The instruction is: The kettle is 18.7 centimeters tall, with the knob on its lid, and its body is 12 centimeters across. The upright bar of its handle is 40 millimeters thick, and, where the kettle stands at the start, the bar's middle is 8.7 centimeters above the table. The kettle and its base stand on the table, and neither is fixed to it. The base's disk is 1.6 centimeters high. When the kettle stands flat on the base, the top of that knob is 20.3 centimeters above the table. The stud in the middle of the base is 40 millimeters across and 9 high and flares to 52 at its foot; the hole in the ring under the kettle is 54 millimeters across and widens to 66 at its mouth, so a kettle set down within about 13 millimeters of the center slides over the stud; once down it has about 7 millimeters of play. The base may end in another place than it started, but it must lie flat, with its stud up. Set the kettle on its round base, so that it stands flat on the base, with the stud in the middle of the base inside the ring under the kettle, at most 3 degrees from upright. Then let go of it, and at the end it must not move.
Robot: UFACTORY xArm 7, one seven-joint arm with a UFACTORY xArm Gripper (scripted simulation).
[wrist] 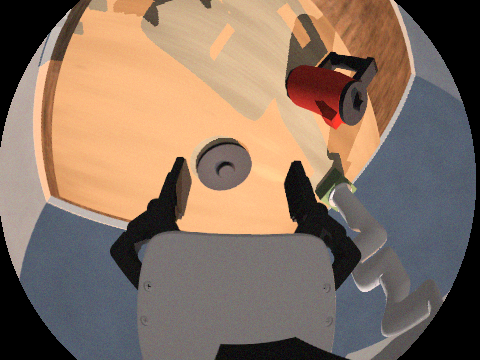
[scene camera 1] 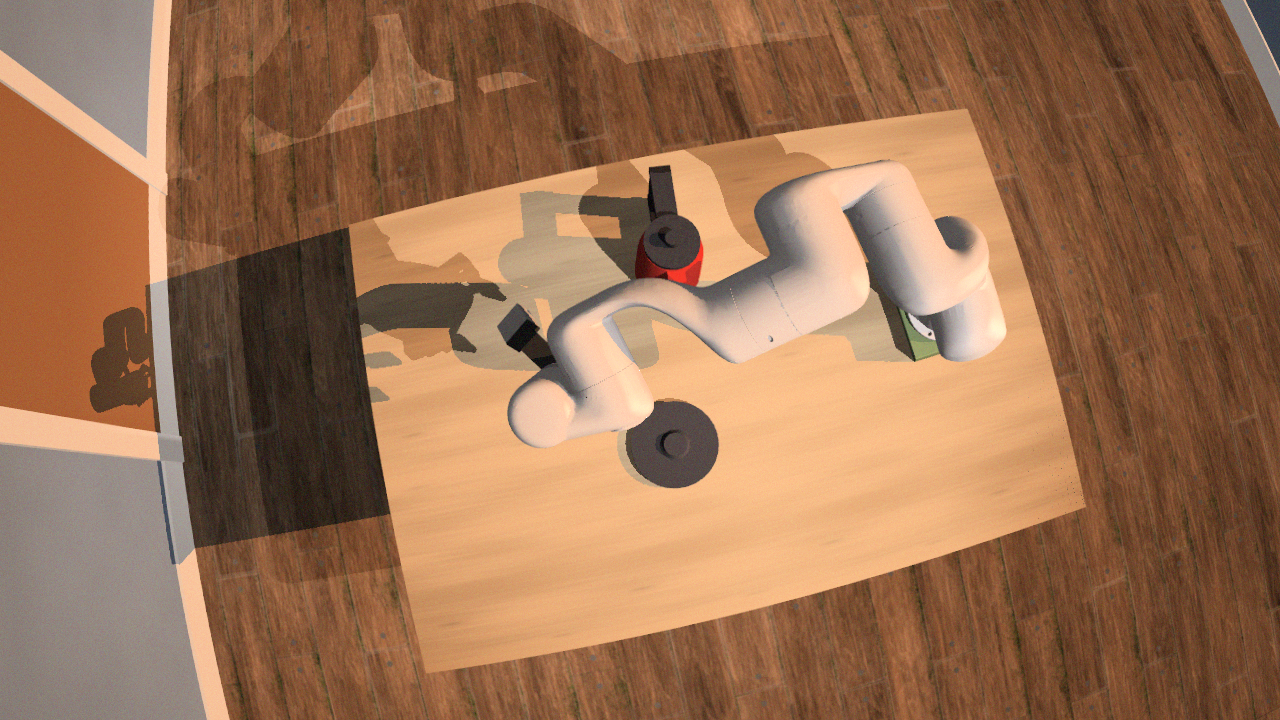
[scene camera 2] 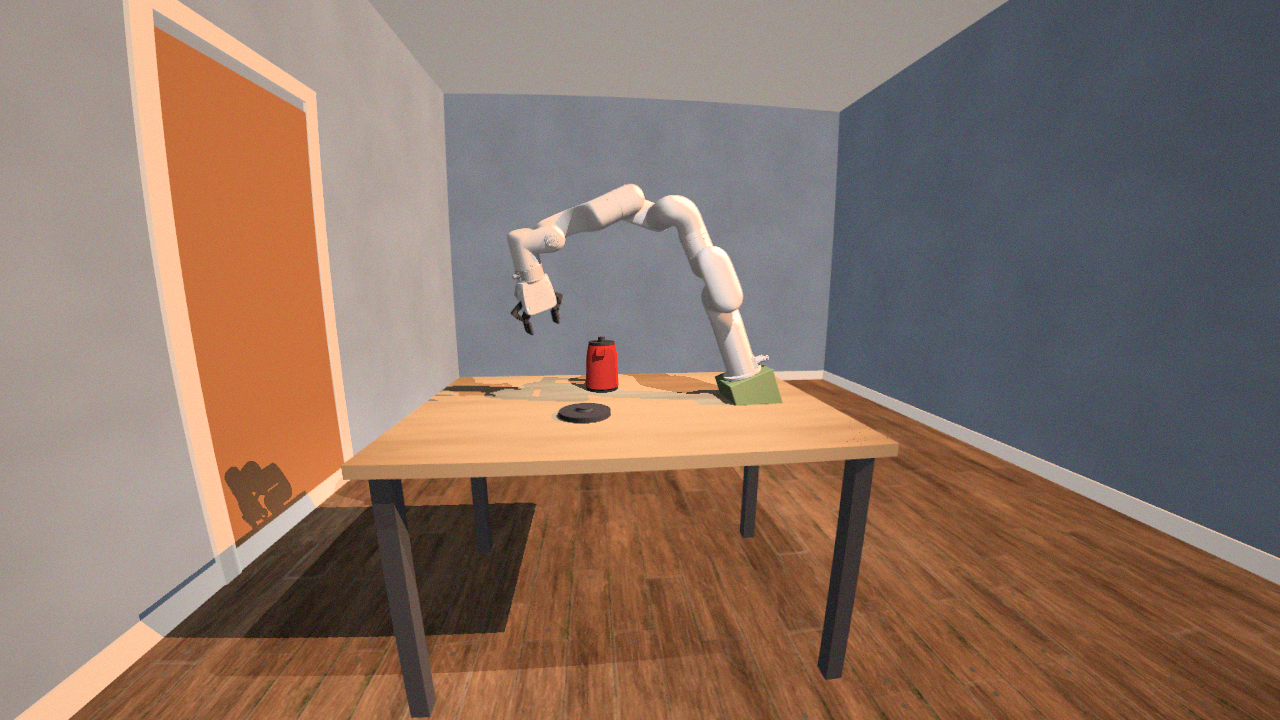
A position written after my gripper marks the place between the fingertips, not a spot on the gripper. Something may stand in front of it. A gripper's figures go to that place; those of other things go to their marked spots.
Labels:
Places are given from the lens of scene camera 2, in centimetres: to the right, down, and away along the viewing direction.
my gripper [scene camera 2: 543, 328]: -29, -10, 129
red kettle [scene camera 2: 601, 361]: -13, 0, 146
dark round base [scene camera 2: 579, 412]: -17, 15, 120
The marked spots on the red kettle and the dark round base are 30 cm apart.

